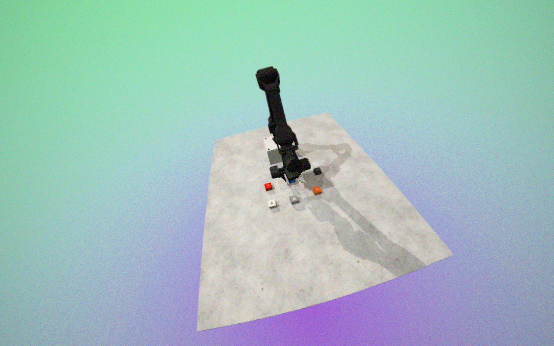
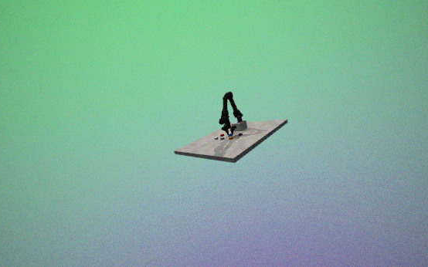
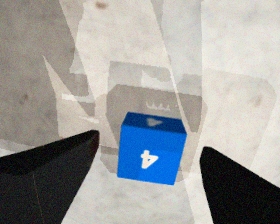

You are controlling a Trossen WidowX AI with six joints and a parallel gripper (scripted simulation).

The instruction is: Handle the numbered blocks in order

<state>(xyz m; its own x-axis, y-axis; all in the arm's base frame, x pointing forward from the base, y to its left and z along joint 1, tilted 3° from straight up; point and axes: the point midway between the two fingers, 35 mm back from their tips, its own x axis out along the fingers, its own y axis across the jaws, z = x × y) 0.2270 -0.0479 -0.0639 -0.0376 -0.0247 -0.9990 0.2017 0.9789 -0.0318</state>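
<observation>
The blue block is right at my gripper tip. From my gripper tip the other things lie so: black block: 14 cm to the left, 2 cm ahead; grey block: 12 cm ahead, 4 cm to the right; red block: 12 cm to the right, 2 cm behind.
</observation>
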